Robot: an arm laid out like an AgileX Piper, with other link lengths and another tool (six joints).
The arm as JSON. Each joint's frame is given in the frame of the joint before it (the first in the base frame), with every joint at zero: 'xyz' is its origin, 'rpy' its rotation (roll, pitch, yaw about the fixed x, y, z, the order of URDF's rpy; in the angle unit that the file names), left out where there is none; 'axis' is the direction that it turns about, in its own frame. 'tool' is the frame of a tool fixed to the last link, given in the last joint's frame.
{
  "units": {
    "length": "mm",
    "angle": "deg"
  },
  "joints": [
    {
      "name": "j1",
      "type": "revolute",
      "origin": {
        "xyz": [
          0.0,
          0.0,
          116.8
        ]
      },
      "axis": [
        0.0,
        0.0,
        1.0
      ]
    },
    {
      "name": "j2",
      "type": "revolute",
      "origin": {
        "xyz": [
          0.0,
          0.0,
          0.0
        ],
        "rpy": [
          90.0,
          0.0,
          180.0
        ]
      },
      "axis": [
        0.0,
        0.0,
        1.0
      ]
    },
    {
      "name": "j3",
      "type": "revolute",
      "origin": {
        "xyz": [
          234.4,
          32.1,
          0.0
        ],
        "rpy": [
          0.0,
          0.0,
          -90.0
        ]
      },
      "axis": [
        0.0,
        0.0,
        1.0
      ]
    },
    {
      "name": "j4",
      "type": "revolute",
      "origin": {
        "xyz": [
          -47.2,
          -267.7,
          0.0
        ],
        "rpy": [
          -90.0,
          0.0,
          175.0
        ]
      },
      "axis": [
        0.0,
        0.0,
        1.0
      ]
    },
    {
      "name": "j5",
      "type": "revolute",
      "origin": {
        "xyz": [
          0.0,
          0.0,
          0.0
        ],
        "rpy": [
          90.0,
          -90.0,
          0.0
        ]
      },
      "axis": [
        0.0,
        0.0,
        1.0
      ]
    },
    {
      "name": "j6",
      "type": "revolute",
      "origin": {
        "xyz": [
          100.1,
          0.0,
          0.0
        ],
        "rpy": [
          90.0,
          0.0,
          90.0
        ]
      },
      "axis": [
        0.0,
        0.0,
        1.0
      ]
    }
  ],
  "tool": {
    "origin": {
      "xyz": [
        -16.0,
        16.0,
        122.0
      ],
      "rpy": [
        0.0,
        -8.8,
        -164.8
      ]
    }
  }
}
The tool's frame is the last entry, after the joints.
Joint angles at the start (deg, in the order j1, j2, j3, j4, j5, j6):
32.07 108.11 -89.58 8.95 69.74 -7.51
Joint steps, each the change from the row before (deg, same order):
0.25 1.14 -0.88 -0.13 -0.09 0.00
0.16 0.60 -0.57 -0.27 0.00 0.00
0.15 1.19 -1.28 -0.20 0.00 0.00
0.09 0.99 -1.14 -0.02 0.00 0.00
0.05 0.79 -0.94 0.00 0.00 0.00
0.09 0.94 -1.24 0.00 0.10 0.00
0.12 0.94 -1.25 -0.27 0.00 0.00
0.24 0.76 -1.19 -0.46 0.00 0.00
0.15 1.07 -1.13 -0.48 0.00 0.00
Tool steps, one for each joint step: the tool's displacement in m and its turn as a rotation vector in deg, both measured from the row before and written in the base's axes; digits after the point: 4 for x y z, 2 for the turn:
0.0020 0.0028 -0.0036 -0.20 0.08 0.27
0.0015 0.0012 -0.0015 -0.24 -0.12 0.22
0.0036 0.0028 -0.0020 -0.12 -0.18 0.20
0.0032 0.0027 -0.0012 0.06 -0.14 0.09
0.0027 0.0022 -0.0008 0.08 -0.13 0.05
0.0031 0.0029 -0.0004 0.11 -0.17 0.10
0.0038 0.0024 -0.0006 -0.05 -0.40 0.18
0.0034 0.0025 0.0003 -0.14 -0.61 0.34
0.0034 0.0016 -0.0025 -0.36 -0.31 0.25

